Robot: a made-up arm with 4 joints. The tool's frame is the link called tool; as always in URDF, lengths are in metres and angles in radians. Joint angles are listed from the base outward. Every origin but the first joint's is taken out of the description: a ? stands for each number. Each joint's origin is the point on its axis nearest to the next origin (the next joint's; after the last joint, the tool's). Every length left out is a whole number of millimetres.
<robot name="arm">
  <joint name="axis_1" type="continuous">
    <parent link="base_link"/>
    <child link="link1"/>
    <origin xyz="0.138 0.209 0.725" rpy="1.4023 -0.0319 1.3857"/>
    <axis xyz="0 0 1"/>
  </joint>
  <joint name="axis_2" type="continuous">
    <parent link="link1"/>
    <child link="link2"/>
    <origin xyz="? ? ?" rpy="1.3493 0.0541 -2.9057"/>
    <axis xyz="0 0 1"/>
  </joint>
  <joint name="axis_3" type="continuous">
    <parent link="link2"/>
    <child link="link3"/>
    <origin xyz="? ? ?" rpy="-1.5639 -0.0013 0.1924"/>
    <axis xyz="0 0 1"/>
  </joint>
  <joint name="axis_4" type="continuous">
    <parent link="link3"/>
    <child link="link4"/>
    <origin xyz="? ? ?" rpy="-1.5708 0 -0.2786"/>
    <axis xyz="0 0 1"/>
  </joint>
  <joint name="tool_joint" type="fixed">
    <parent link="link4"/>
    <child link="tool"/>
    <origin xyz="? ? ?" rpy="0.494 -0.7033 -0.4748"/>
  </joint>
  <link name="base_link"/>
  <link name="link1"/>
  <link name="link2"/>
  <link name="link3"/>
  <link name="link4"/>
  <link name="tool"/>
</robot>
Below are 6 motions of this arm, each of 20 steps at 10 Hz.
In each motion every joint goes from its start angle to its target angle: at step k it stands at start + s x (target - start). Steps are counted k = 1, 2, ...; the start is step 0. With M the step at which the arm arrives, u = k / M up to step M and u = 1 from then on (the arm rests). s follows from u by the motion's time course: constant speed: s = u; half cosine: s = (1 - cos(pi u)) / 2; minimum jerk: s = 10 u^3 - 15 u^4 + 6 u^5.
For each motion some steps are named. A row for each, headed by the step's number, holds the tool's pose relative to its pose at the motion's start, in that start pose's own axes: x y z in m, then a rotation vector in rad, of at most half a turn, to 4 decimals.
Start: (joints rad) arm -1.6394 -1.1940 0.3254 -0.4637
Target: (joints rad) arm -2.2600 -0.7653 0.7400 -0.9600
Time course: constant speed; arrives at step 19
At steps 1, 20:
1: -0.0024 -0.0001 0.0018 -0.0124 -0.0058 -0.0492
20: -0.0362 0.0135 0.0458 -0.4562 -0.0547 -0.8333

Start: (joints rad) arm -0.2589 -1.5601 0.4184 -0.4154
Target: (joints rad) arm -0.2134 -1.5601 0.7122 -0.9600
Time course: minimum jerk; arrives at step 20
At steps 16, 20:
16: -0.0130 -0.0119 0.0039 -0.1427 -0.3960 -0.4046
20: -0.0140 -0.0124 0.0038 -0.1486 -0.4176 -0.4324

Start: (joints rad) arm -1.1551 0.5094 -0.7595 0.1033
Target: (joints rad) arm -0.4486 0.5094 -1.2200 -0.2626
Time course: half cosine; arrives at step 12
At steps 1, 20:
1: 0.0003 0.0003 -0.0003 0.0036 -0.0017 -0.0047
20: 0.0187 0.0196 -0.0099 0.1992 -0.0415 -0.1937

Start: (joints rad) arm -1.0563 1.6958 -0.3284 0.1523
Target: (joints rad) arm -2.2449 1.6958 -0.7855 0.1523
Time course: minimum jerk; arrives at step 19
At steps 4, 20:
4: 0.0032 -0.0015 0.0045 -0.0724 0.0001 0.0262
20: 0.0311 0.0203 0.0716 -1.1298 -0.1251 0.1826

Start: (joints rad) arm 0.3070 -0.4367 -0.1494 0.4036
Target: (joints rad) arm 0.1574 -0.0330 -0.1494 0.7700
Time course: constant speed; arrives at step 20
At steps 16, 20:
16: -0.0067 0.0096 -0.0016 0.1301 0.0563 -0.1126
20: -0.0079 0.0121 -0.0019 0.1602 0.0650 -0.1395

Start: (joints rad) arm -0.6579 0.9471 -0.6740 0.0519
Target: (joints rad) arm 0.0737 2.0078 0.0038 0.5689
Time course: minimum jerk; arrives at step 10
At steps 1, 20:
1: -0.0002 0.0002 -0.0006 0.0126 -0.0062 -0.0047
20: -0.0065 0.0581 -0.0309 0.9767 -0.7290 -0.6984

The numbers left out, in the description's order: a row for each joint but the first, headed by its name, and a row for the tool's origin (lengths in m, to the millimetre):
axis_2: 0.01 0.053 0
axis_3: -0.001 0.005 0
axis_4: -0.027 0.006 0
tool: 0.019 -0.028 0

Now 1 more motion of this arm.
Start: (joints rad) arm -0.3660 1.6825 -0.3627 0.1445
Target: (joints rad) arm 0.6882 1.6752 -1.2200 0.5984
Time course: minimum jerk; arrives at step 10
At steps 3, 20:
3: -0.0056 0.0068 -0.0102 0.1663 0.2175 -0.0506
20: -0.0340 0.0650 -0.0302 1.2480 1.2419 -0.0925

